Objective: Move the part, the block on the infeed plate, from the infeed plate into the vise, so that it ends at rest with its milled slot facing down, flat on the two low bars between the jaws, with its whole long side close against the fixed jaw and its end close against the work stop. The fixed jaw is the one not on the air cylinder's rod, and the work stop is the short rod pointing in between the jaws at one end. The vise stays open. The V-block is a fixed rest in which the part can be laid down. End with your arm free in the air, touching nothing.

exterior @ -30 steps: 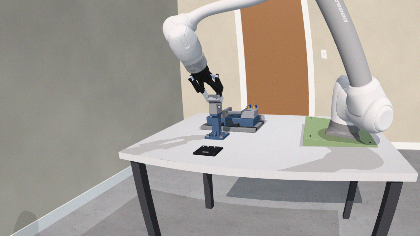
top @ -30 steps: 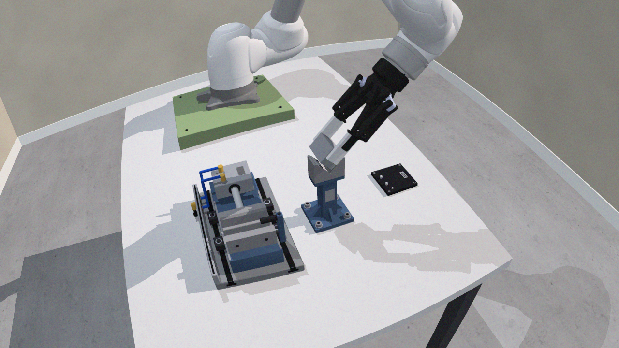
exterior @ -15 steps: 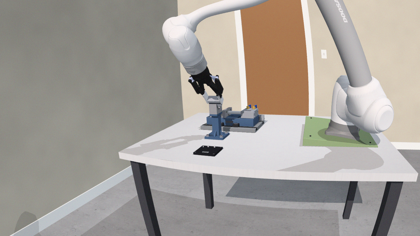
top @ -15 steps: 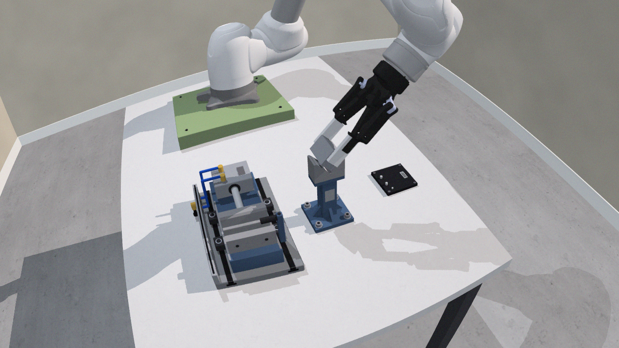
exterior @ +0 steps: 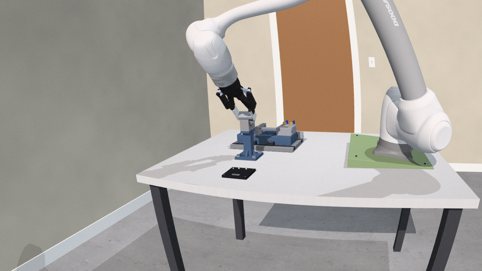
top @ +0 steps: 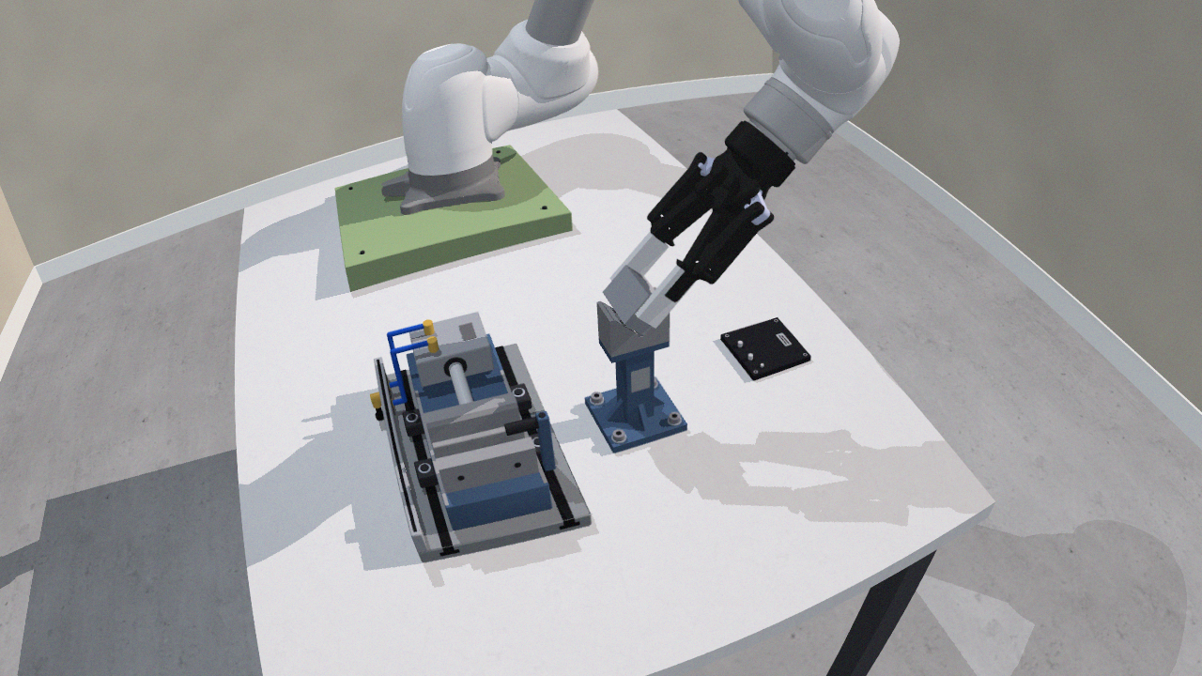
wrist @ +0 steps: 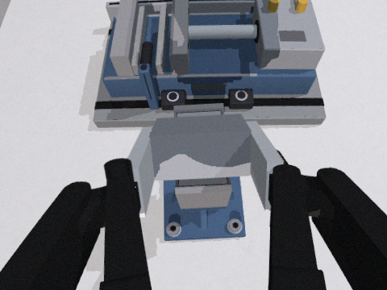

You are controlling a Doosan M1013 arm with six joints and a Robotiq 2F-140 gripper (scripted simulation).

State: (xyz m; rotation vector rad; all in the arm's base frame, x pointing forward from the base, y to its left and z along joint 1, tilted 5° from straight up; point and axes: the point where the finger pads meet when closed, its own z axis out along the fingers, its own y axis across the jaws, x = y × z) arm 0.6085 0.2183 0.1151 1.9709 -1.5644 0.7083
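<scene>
My hand is 2 cm to the left of the blue v-block stand and 13 cm above it. From my hand the other things lie so: part 1 cm to the right, 2 cm below; blue work stop post 8 cm ahead, 13 cm to the right, 13 cm below; work stop 9 cm ahead, 15 cm to the right, 9 cm below.
</scene>
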